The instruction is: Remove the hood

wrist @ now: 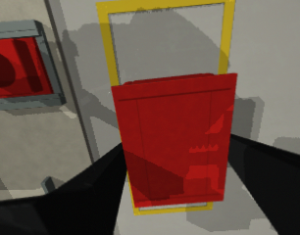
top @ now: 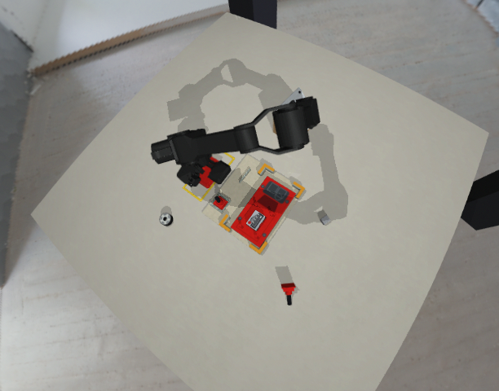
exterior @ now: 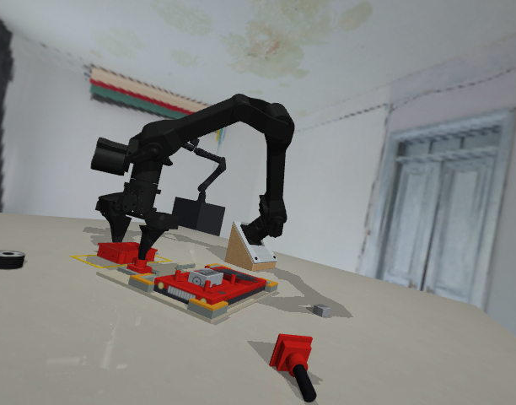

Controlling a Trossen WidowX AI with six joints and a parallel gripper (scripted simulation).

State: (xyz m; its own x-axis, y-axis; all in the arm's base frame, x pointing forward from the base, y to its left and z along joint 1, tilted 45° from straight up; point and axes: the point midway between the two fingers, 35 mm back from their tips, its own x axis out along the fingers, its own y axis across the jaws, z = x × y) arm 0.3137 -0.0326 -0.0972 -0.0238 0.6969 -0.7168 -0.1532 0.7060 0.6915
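Now: the hood 1 cm above my gripper tip. Also, from my gripper tip: black wheel (21 cm ahead, 2 cm to the left).
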